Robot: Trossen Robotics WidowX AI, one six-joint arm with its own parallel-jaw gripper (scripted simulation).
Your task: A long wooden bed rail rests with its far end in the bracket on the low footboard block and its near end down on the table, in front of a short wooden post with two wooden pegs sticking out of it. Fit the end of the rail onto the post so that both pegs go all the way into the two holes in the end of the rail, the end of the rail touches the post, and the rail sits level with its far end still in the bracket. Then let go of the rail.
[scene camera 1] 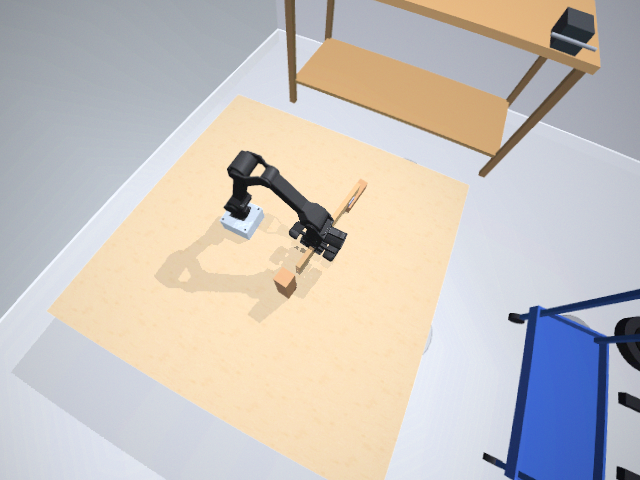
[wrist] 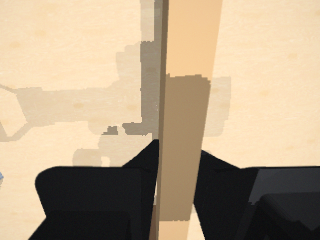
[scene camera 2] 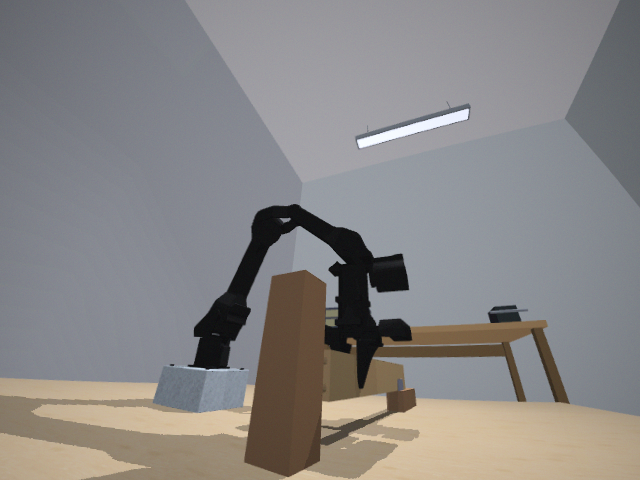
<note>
I see my gripper (scene camera 2: 354,388) and a long wooden rail (scene camera 2: 340,382).
The long wooden rail is seen too in the wrist view (wrist: 188,44). My gripper shows as well in the wrist view (wrist: 168,144).
</note>
